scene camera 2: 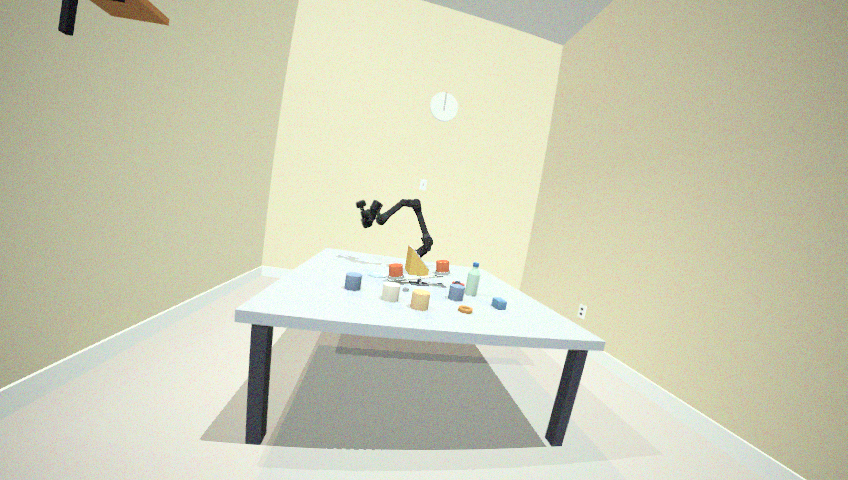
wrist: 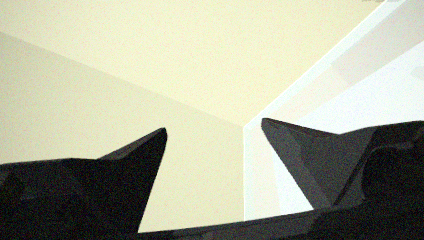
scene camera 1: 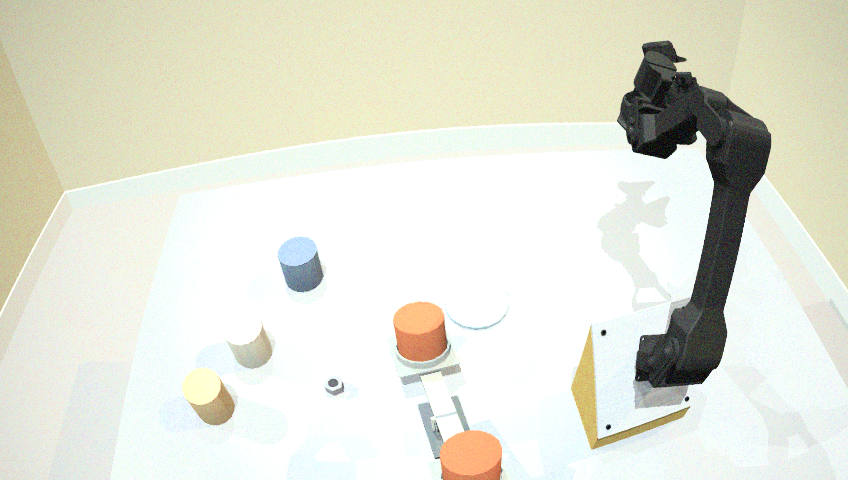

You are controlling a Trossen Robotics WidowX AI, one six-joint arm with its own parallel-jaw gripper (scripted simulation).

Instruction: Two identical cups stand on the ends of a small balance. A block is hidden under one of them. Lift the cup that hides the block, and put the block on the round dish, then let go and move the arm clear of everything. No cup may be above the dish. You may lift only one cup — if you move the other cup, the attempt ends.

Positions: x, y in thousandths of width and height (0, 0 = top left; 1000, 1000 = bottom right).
Scene:
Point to an orange cup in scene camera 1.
At 495, 680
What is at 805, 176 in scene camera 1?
My gripper.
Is my gripper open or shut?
Open.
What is my gripper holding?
Nothing.

